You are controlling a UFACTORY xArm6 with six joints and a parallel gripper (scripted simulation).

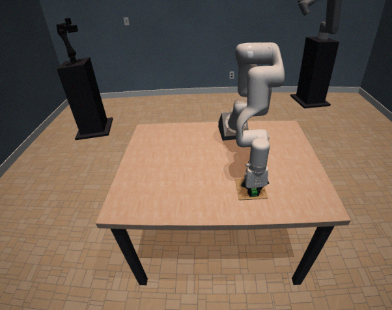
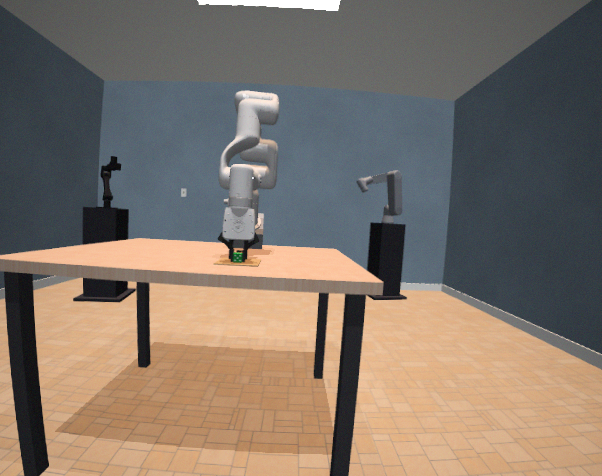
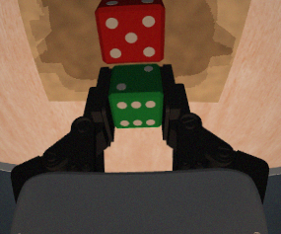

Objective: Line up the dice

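The green die lies 1 cm below my hand. From my hand the other things lie so: black die: 9 cm behind, 1 cm to the left, 1 cm below; tan mat: 5 cm behind, 3 cm below; red die: 5 cm behind, 1 cm below.
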